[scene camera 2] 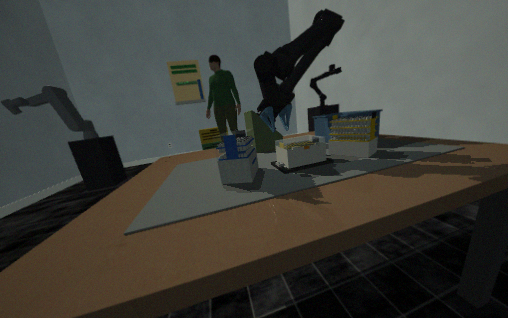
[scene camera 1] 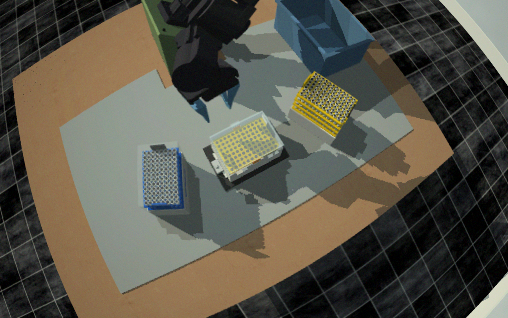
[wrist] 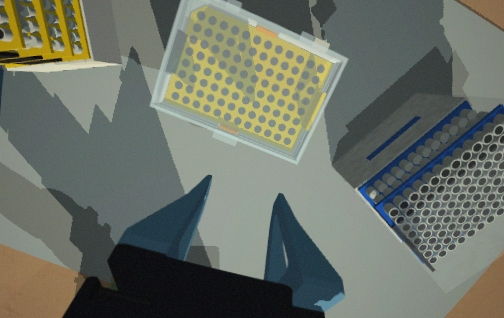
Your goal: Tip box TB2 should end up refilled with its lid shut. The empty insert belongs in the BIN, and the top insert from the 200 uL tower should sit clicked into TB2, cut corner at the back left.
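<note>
Tip box TB2 (scene camera 1: 237, 175) (scene camera 2: 302, 157) (wrist: 320, 131) stands mid-mat with a clear cover over its top, which looks shut. A yellow insert (scene camera 1: 245, 144) (wrist: 240, 82) with bare holes shows through it; one cut corner is at the upper left in the wrist view. The yellow tower of tip-filled inserts (scene camera 1: 327, 98) (scene camera 2: 353, 131) (wrist: 50, 25) stands beside it on a pale base. The blue BIN (scene camera 1: 344, 56) (scene camera 2: 321, 127) stands behind that tower. My gripper (scene camera 1: 219, 114) (scene camera 2: 280, 130) (wrist: 244, 190) is open and empty, above the mat and off TB2's long side.
A blue tower with tips (scene camera 1: 161, 177) (scene camera 2: 237, 157) (wrist: 445, 195) stands on TB2's other side. A green block (scene camera 1: 162, 37) (scene camera 2: 260, 136) stands behind the mat near the arm. TB2 rests on a dark plate (scene camera 1: 227, 187) (scene camera 2: 285, 170). A person (scene camera 2: 223, 92) stands beyond the table.
</note>
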